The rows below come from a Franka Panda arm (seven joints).
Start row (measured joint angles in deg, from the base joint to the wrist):
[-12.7 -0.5 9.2 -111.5 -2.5 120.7 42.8]
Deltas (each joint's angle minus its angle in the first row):
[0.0 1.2 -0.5 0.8 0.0 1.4 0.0]
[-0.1 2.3 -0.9 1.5 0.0 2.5 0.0]
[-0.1 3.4 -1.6 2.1 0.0 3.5 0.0]
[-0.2 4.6 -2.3 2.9 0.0 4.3 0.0]
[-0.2 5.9 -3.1 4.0 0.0 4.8 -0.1]
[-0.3 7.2 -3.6 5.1 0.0 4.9 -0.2]
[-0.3 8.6 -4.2 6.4 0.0 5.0 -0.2]
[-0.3 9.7 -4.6 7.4 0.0 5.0 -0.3]
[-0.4 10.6 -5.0 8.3 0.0 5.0 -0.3]
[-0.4 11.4 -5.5 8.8 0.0 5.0 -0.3]
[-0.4 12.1 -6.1 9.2 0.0 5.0 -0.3]
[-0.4 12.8 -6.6 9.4 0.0 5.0 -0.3]
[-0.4 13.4 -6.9 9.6 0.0 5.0 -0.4]
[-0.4 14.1 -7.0 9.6 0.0 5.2 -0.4]
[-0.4 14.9 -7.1 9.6 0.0 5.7 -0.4]
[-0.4 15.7 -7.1 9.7 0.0 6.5 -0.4]
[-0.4 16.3 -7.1 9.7 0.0 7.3 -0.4]
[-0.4 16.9 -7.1 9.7 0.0 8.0 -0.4]
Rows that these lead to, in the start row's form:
[-12.7 0.7 8.7 -110.7 -2.5 122.1 42.8]
[-12.8 1.8 8.3 -110.0 -2.5 123.2 42.8]
[-12.8 2.9 7.6 -109.4 -2.5 124.2 42.8]
[-12.9 4.1 6.9 -108.6 -2.5 125.0 42.8]
[-12.9 5.4 6.1 -107.5 -2.5 125.5 42.7]
[-13.0 6.7 5.6 -106.4 -2.5 125.6 42.6]
[-13.0 8.1 5.0 -105.1 -2.5 125.7 42.6]
[-13.0 9.2 4.6 -104.1 -2.5 125.7 42.5]
[-13.1 10.1 4.2 -103.2 -2.5 125.7 42.5]
[-13.1 10.9 3.7 -102.7 -2.5 125.7 42.5]
[-13.1 11.6 3.1 -102.3 -2.5 125.7 42.5]
[-13.1 12.3 2.6 -102.1 -2.5 125.7 42.5]
[-13.1 12.9 2.3 -101.9 -2.5 125.7 42.4]
[-13.1 13.6 2.2 -101.9 -2.5 125.9 42.4]
[-13.1 14.4 2.1 -101.9 -2.5 126.4 42.4]
[-13.1 15.2 2.1 -101.8 -2.5 127.2 42.4]
[-13.1 15.8 2.1 -101.8 -2.5 128.0 42.4]
[-13.1 16.4 2.1 -101.8 -2.5 128.7 42.4]

